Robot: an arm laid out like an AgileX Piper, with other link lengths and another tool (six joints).
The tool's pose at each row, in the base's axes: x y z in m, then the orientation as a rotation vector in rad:
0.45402, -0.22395, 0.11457, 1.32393, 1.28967, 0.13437
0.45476, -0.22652, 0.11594, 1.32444, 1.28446, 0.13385
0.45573, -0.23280, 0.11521, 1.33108, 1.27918, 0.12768
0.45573, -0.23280, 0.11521, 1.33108, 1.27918, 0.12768
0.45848, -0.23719, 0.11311, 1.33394, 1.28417, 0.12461
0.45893, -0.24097, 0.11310, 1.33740, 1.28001, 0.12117
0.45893, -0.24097, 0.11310, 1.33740, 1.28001, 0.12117
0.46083, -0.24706, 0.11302, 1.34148, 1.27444, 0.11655
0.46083, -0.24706, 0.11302, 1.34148, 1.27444, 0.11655
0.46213, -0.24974, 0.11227, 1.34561, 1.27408, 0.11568
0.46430, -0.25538, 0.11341, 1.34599, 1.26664, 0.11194
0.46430, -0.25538, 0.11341, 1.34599, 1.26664, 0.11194
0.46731, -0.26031, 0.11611, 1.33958, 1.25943, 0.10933
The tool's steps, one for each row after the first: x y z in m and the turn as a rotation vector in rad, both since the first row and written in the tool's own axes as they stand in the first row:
-0.00236, 0.00057, 0.00177, -0.00088, -0.00409, 0.00243
-0.00599, -0.00157, 0.00658, 0.00549, -0.00998, 0.00505
-0.00599, -0.00157, 0.00658, 0.00549, -0.00998, 0.00505
-0.00679, -0.00308, 0.01190, 0.01052, -0.00726, 0.00255
-0.00928, -0.00412, 0.01459, 0.01354, -0.01149, 0.00446
-0.00928, -0.00412, 0.01459, 0.01354, -0.01149, 0.00446
-0.01282, -0.00518, 0.01979, 0.01719, -0.01726, 0.00673
-0.01282, -0.00518, 0.01979, 0.01719, -0.01726, 0.00673
-0.01377, -0.00592, 0.02261, 0.02065, -0.01717, 0.00853
-0.01763, -0.00576, 0.02740, 0.02055, -0.02460, 0.01027
-0.01763, -0.00576, 0.02740, 0.02055, -0.02460, 0.01027
-0.02160, -0.00371, 0.03195, 0.01480, -0.03261, 0.00907

